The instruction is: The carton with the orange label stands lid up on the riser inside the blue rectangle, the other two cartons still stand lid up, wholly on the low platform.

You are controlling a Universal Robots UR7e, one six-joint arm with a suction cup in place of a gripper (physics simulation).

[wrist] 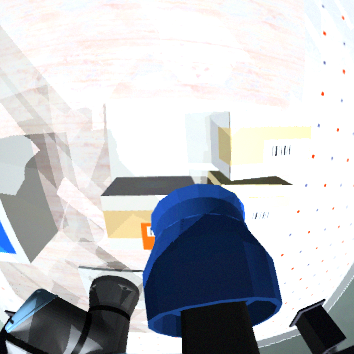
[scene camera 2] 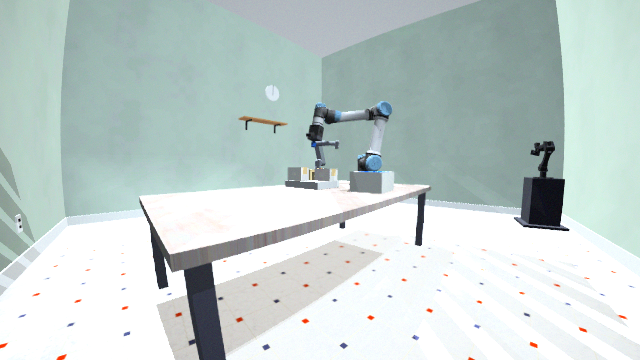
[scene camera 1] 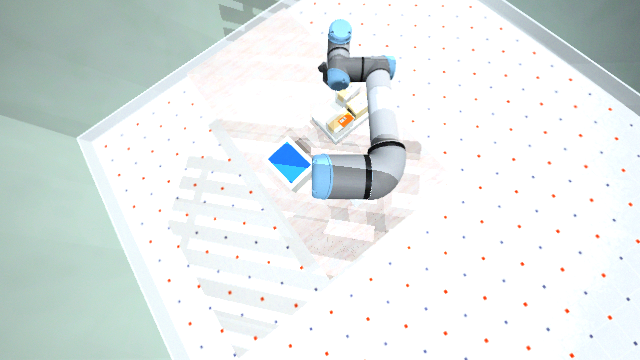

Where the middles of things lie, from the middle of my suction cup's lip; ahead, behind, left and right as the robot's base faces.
Right now my suction cup is 100 mm past the carton with orange label (wrist: 127, 202), 40 mm to the right of it and 210 mm above it. From my suction cup the other things lie so: low platform (scene camera 1: 330, 108) (40 mm behind, 50 mm to the right, 270 mm below); riser (scene camera 1: 287, 160) (60 mm behind, 410 mm to the left, 240 mm below).
